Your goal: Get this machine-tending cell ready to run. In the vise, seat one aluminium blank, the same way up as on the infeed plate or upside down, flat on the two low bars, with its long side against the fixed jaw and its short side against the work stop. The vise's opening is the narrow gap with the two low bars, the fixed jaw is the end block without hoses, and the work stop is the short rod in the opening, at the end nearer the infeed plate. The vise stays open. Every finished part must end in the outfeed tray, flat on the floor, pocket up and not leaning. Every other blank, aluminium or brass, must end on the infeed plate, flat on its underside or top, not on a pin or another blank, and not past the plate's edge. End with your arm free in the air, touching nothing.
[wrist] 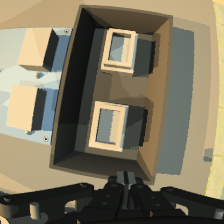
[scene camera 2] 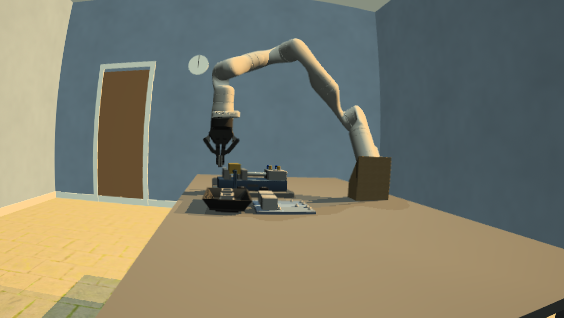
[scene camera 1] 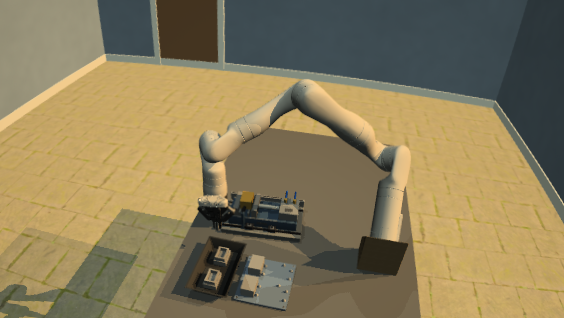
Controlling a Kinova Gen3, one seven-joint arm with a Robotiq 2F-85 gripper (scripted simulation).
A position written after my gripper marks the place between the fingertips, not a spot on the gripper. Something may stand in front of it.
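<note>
There is an aluminium blank [wrist: 39, 46], and there is an aluminium blank [wrist: 29, 101] as well. I also see a vise [scene camera 1: 267, 214]. As for my own gripper [scene camera 2: 220, 166], I find it in the wrist view too, where the gripper [wrist: 124, 181] is visible.
</note>
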